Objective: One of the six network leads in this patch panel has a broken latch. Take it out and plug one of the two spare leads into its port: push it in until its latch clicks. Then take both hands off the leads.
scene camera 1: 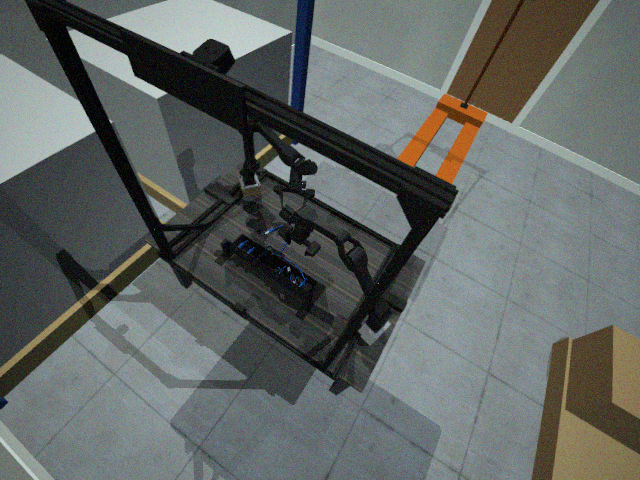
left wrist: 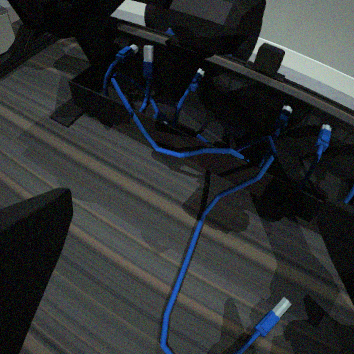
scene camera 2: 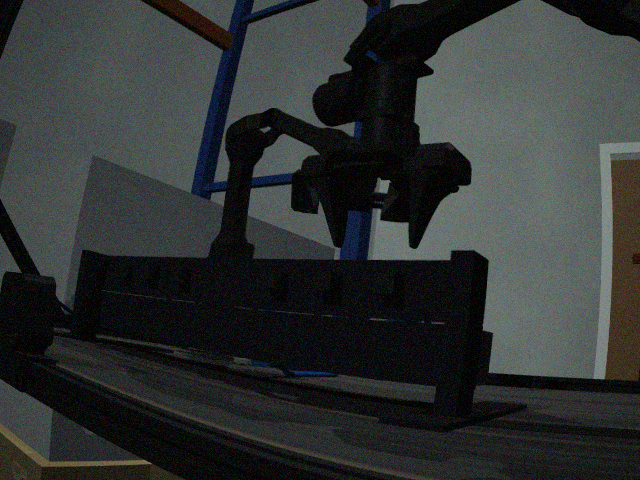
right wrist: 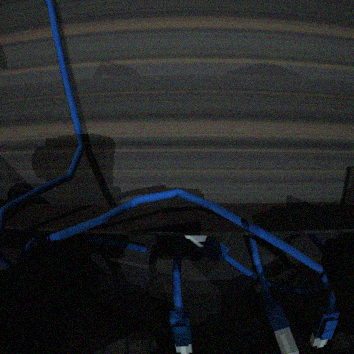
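Where they show: left gripper, fingertip midpoint: (left wrist: pixel 200 206) (scene camera 2: pixel 348 213); right gripper, fingertip midpoint: (scene camera 1: pixel 297 249) (left wrist: pixel 134 80) (scene camera 2: pixel 373 247) (right wrist: pixel 209 250); left arm's base at its link origin: (scene camera 1: pixel 249 180); right arm's base at its link origin: (scene camera 1: pixel 375 322).
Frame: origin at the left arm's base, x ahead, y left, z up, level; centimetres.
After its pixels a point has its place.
The black patch panel (scene camera 1: pixel 304 296) (scene camera 2: pixel 223 305) (left wrist: pixel 94 104) stands on the wooden table. Several blue leads with pale plugs (left wrist: pixel 147 53) {x 66.8, y 1.8, z 2.4 cm} (left wrist: pixel 197 74) {x 59.9, y -2.4, z 2.5 cm} (left wrist: pixel 324 129) {x 46.2, y -12.4, z 2.6 cm} sit along it; the right wrist view shows plugs (right wrist: pixel 180 330) {x 59.5, y -1.4, z 2.5 cm} (right wrist: pixel 285 338) {x 66.8, y 1.9, z 2.2 cm} from above. I cannot tell which ones are latched. A spare lead's plug (left wrist: pixel 273 315) {x 31.9, y 1.6, z -5.6 cm} (scene camera 1: pixel 270 231) {x 32.1, y 2.1, z -6.1 cm} lies loose on the table, with a long blue cable (left wrist: pixel 189 246) {x 42.7, y 6.1, z -6.4 cm} beside it. My right gripper (scene camera 1: pixel 302 238) {x 54.6, y 7.5, z 7.8 cm} (scene camera 2: pixel 375 238) {x 54.6, y 7.5, z 7.8 cm} is open and empty just above the panel. My left gripper (scene camera 1: pixel 294 194) is open and empty, higher and behind the panel.
A black gantry frame (scene camera 1: pixel 347 148) {x 92.0, y -6.0, z 97.0 cm} spans the table. The table has a raised black rim (scene camera 1: pixel 223 305) {x 62.3, y -28.8, z -7.6 cm}. Cables (right wrist: pixel 70 105) {x 43.3, y 5.2, z -6.3 cm} trail across the wood in front of the panel. A blue post (scene camera 1: pixel 302 52) and a grey block stand beyond the table.
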